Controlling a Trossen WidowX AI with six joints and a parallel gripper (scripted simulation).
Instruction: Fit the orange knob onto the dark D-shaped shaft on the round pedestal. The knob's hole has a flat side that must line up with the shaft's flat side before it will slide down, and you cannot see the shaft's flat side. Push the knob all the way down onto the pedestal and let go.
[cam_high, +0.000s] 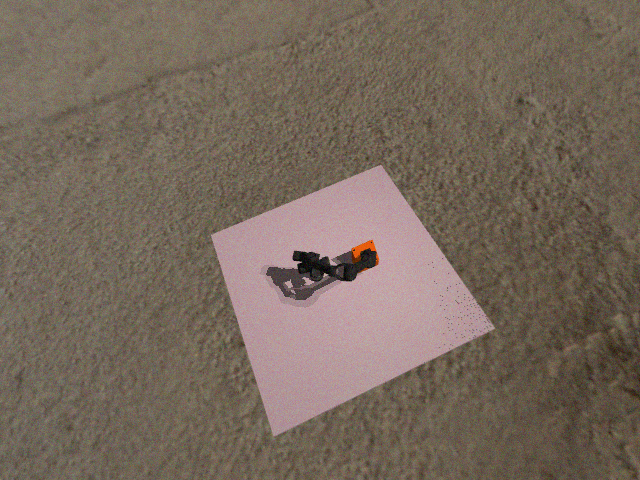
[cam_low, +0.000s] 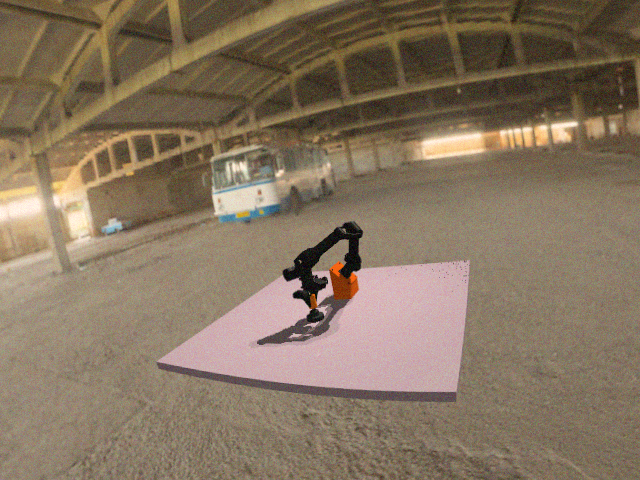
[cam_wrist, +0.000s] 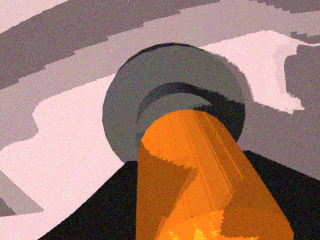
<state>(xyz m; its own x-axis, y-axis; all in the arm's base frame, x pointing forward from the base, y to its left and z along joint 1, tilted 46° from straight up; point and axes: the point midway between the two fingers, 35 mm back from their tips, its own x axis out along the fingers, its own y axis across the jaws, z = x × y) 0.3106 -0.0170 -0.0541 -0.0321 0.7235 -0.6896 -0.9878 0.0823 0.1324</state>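
Right now my gripper tip is 20 mm below the orange knob. Round my gripper tip: round pedestal 40 mm below.
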